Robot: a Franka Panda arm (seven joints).
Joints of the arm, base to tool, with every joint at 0 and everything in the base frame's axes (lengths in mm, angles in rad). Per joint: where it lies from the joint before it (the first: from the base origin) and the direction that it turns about. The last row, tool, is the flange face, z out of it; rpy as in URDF.
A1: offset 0 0 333 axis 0 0 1
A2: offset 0 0 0 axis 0 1 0
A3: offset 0 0 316 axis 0 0 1
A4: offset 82.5 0 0 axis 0 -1 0
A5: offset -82.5 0 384 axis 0 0 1
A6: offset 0 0 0 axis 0 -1 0
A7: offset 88 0 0 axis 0 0 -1
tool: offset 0 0 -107 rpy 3.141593 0 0
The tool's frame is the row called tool.
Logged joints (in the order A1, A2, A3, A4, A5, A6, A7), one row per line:
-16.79 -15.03 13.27 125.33 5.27 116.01 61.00
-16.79 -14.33 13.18 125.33 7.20 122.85 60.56
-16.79 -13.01 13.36 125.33 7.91 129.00 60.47
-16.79 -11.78 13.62 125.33 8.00 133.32 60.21
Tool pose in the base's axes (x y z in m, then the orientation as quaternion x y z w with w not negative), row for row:
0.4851 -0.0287 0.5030 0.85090 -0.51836 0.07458 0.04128
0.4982 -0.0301 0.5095 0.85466 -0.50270 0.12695 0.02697
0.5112 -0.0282 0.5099 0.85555 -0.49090 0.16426 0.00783
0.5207 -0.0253 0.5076 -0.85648 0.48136 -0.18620 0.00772
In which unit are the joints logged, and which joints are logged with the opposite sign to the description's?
The joints are logged in degrees. Opposite sign: A4, A5.
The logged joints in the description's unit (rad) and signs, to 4 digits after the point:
-0.2930 -0.2623 0.2316 -2.1874 -0.0920 2.0248 1.0647
-0.2930 -0.2501 0.2300 -2.1874 -0.1257 2.1441 1.0570
-0.2930 -0.2271 0.2332 -2.1874 -0.1381 2.2515 1.0554
-0.2930 -0.2056 0.2377 -2.1874 -0.1396 2.3269 1.0509

